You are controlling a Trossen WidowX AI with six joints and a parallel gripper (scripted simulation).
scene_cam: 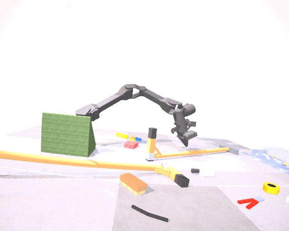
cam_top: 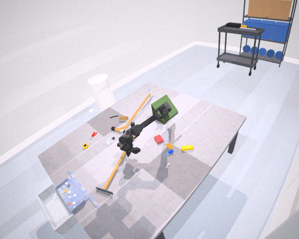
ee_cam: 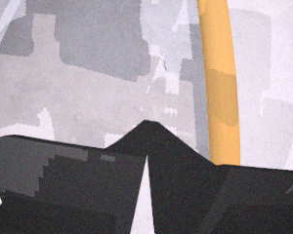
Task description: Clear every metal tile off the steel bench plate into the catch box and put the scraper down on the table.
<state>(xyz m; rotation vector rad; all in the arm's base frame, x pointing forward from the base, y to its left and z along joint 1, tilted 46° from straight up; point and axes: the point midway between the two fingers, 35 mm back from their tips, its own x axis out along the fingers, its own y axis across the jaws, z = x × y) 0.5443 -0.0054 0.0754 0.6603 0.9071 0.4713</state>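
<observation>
The long scraper lies 5 cm to the right of my gripper tip, 3 cm ahead of it and 3 cm above it. Round my gripper tip: blue piece (23 cm to the left, 21 cm behind, 3 cm below); then red block (29 cm behind, 8 cm to the left, 2 cm below); then yellow tape roll (45 cm to the right, 12 cm ahead, 3 cm below).
</observation>
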